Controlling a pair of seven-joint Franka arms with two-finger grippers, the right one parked.
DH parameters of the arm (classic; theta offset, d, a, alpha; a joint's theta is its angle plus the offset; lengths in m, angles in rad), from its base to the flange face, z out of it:
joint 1: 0 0.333 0 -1.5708
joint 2: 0 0 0 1.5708
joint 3: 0 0.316 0.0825 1.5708
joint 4: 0 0 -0.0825 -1.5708
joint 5: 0 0.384 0 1.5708
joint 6: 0 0 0.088 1.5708
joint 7: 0 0.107 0 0
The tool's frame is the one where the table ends.
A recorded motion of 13 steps. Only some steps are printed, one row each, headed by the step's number.
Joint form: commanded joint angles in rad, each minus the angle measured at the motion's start. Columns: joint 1, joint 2, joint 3, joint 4, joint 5, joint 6, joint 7.
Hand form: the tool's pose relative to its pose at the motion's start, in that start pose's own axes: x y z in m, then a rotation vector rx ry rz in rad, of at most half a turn. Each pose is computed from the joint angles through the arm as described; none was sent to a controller.
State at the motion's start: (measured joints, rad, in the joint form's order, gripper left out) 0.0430 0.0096 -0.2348 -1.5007 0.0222 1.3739 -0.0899
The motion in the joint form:
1: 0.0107 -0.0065 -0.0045 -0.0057 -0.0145 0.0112 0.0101
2: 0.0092 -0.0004 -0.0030 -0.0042 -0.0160 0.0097 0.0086
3: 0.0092 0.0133 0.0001 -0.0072 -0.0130 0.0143 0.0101
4: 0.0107 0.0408 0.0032 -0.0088 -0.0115 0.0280 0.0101
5: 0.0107 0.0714 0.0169 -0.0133 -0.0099 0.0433 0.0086
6: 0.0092 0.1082 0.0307 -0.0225 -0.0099 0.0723 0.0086
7: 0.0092 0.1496 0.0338 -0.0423 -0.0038 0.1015 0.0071
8: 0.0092 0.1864 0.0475 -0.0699 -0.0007 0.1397 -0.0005
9: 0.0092 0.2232 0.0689 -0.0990 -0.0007 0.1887 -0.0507
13: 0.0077 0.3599 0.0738 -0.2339 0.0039 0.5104 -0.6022
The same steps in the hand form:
1: -0.0008 -0.0012 -0.0015 -0.0145 0.0106 0.0065
2: 0.0012 -0.0012 0.0009 -0.0169 0.0044 0.0056
3: 0.0070 -0.0036 0.0085 -0.0165 -0.0074 0.0040
4: 0.0184 -0.0068 0.0216 -0.0206 -0.0225 0.0003
5: 0.0310 -0.0149 0.0380 -0.0254 -0.0423 -0.0138
6: 0.0464 -0.0220 0.0593 -0.0325 -0.0594 -0.0248
7: 0.0617 -0.0244 0.0883 -0.0326 -0.0907 -0.0280
8: 0.0750 -0.0319 0.1188 -0.0345 -0.1171 -0.0475
9: 0.0877 -0.0430 0.1502 -0.0363 -0.1357 -0.1173
13: 0.1288 -0.0402 0.2699 -0.0338 -0.0999 -0.6685

